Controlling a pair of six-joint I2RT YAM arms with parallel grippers.
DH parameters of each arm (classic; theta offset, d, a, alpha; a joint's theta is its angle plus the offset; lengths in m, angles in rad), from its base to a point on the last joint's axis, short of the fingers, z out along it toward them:
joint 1: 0 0.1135 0.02 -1.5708
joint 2: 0 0 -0.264 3.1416
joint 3: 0.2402 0 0.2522 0
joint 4: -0.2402 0 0.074 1.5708
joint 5: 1.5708 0 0 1.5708
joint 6: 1.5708 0.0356 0 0
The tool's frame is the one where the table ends.
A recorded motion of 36 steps. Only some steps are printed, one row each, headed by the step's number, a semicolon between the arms.
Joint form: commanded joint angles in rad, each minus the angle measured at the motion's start. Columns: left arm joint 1, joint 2, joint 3, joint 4, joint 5, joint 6; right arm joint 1, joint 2, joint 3, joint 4, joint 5, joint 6.
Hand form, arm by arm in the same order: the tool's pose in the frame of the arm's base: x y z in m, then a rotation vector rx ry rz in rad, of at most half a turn. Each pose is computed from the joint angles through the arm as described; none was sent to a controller.
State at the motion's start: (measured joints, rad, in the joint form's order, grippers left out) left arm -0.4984 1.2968 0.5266 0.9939 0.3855 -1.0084; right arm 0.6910 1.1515 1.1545 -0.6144 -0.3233 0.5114
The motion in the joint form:
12: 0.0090 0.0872 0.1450 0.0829 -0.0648 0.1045; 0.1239 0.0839 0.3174 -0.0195 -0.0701 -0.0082
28: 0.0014 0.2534 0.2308 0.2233 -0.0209 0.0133; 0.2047 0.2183 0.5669 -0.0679 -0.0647 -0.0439
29: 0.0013 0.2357 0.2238 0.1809 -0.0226 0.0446; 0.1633 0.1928 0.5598 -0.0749 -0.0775 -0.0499
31: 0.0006 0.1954 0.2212 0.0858 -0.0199 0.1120; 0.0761 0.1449 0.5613 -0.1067 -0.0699 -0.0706
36: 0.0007 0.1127 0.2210 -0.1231 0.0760 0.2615; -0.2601 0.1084 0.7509 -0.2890 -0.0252 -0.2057
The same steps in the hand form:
12: 0.2562 -0.1492 0.2966 0.0316 1.3524 -1.3901; 0.1655 0.1955 0.4371 -0.6112 2.0667 1.2064
28: 0.2814 -0.1671 0.2892 0.0384 1.3179 -1.5047; 0.1631 0.2253 0.4781 -0.7252 1.9654 1.2498
29: 0.2797 -0.1661 0.2883 0.0466 1.3449 -1.4732; 0.1660 0.2118 0.4818 -0.6958 1.9538 1.2365
31: 0.2763 -0.1646 0.2901 0.0770 1.3927 -1.4110; 0.1704 0.1832 0.4904 -0.6167 1.9337 1.1687
36: 0.2659 -0.1625 0.2928 0.2391 1.5040 -1.3314; 0.1791 0.0957 0.5327 -0.3716 1.8579 0.8291

